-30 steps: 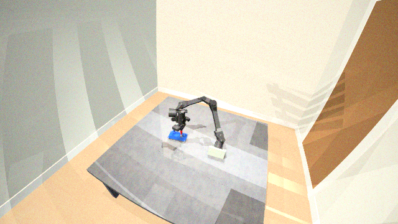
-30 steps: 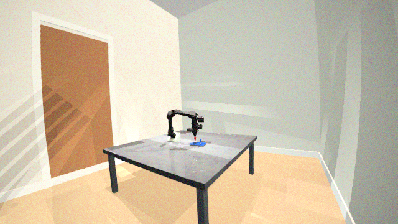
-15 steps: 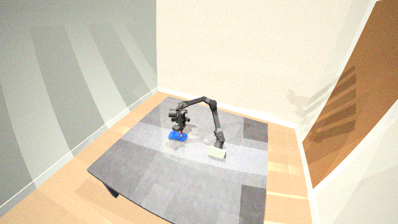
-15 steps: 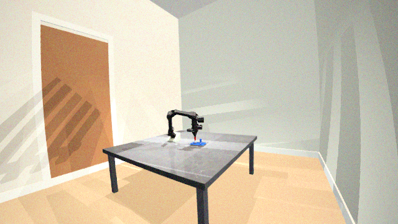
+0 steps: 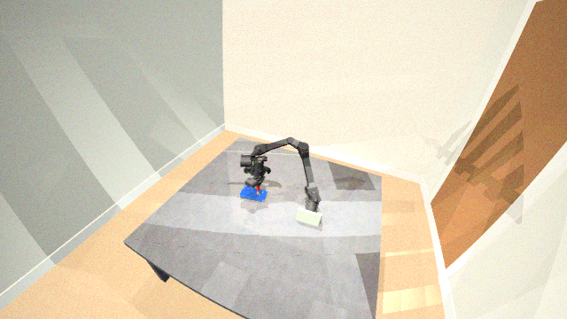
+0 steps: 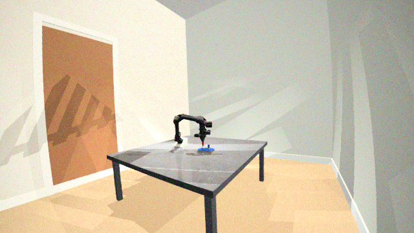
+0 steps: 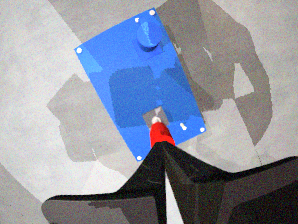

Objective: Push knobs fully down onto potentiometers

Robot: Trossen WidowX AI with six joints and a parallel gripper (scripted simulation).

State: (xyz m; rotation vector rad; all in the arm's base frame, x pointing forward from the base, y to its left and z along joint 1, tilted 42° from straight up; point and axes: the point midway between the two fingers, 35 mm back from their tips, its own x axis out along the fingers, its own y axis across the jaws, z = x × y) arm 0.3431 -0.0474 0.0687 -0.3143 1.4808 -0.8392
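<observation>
Right now the red knob is 20 mm below my gripper tip. Also, from my gripper tip: blue knob: 80 mm ahead, 20 mm to the right, 30 mm below.
</observation>
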